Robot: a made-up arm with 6 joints. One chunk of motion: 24 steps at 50 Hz.
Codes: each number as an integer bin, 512 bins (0 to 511) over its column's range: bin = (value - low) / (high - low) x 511, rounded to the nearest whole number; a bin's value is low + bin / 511 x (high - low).
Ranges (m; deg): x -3.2..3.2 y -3.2..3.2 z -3.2..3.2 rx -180..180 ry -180..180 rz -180..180
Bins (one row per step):
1: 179 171 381 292 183 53
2: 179 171 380 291 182 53
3: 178 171 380 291 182 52
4: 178 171 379 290 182 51
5: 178 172 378 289 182 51
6: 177 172 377 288 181 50
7: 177 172 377 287 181 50
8: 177 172 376 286 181 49
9: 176 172 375 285 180 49
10: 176 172 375 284 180 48
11: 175 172 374 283 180 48
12: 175 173 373 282 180 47
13: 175 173 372 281 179 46
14: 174 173 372 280 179 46
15: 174 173 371 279 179 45
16: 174 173 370 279 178 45
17: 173 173 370 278 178 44
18: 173 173 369 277 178 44
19: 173 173 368 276 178 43
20: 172 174 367 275 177 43
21: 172 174 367 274 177 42
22: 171 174 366 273 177 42
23: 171 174 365 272 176 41
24: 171 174 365 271 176 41
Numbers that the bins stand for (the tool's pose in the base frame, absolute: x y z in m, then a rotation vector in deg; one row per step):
1: -0.9581 -1.0583 1.5718 25.71 -51.08 -142.66
2: -0.9581 -1.0583 1.5593 25.01 -51.78 -142.66
3: -0.9706 -1.0583 1.5593 25.01 -51.78 -143.37
4: -0.9706 -1.0583 1.5468 24.31 -51.78 -144.07
5: -0.9706 -1.0458 1.5342 23.60 -51.78 -144.07
6: -0.9832 -1.0458 1.5217 22.90 -52.49 -144.77
7: -0.9832 -1.0458 1.5217 22.19 -52.49 -144.77
8: -0.9832 -1.0458 1.5092 21.49 -52.49 -145.48
9: -0.9957 -1.0458 1.4967 20.78 -53.19 -145.48
10: -0.9957 -1.0458 1.4967 20.08 -53.19 -146.18
11: -1.0082 -1.0458 1.4841 19.37 -53.19 -146.18
12: -1.0082 -1.0333 1.4716 18.67 -53.19 -146.89
13: -1.0082 -1.0333 1.4591 17.96 -53.89 -147.59
14: -1.0207 -1.0333 1.4591 17.26 -53.89 -147.59
15: -1.0207 -1.0333 1.4466 16.56 -53.89 -148.30
16: -1.0207 -1.0333 1.4341 16.56 -54.60 -148.30
17: -1.0333 -1.0333 1.4341 15.85 -54.60 -149.00
18: -1.0333 -1.0333 1.4215 15.15 -54.60 -149.00
19: -1.0333 -1.0333 1.4090 14.44 -54.60 -149.71
20: -1.0458 -1.0207 1.3965 13.74 -55.30 -149.71
21: -1.0458 -1.0207 1.3965 13.03 -55.30 -150.41
22: -1.0583 -1.0207 1.3840 12.33 -55.30 -150.41
23: -1.0583 -1.0207 1.3714 11.62 -56.01 -151.12
24: -1.0583 -1.0207 1.3714 10.92 -56.01 -151.12

